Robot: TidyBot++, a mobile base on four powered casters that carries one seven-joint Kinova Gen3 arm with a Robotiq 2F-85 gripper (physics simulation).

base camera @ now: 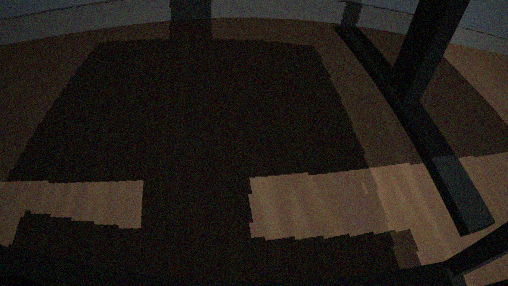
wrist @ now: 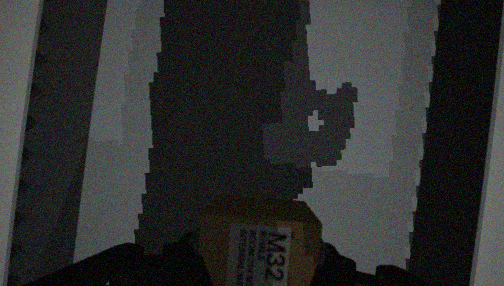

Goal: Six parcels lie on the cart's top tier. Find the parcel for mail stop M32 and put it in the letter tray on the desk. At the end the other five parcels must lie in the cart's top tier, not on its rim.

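Places are measured from the arm's base along level axes (x ahead, y left, z up), in centimetres.
Where they show: gripper, fingertip midpoint: (wrist: 257, 245).
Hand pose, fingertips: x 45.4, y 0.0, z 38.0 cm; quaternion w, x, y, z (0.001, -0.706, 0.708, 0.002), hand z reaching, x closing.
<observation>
Each offset is from my fingertips to the top centre of the thing. "pt": to the spot under its first point. Level surfaces: height alone.
An orange-brown parcel @(pt dx +1.0, dy +2.0, dz +4.1 cm) (wrist: 210, 250) with a white label reading M32 shows at the bottom middle of the wrist view. My gripper (wrist: 257, 245) is shut on it, with a dark finger on each side. The parcel is over the grey floor of the letter tray @(pt dx +6.1, dy -11.6, dz -1.3 cm) (wrist: 462, 150), between the tray's two dark side walls. The gap between the parcel's underside and the tray floor is hidden. Dark shadows fall across the tray floor. The cart and the other five parcels do not show in these views.
Pale strips of the desk top @(dz -5.7 cm) (wrist: 11, 90) show outside the tray's walls at the left and right edges of the wrist view. In the base camera view, a dark post (base camera: 429, 40) rises from a long foot bar (base camera: 417, 120) at the right, on the brown floor @(dz -77.7 cm) (base camera: 315, 205).
</observation>
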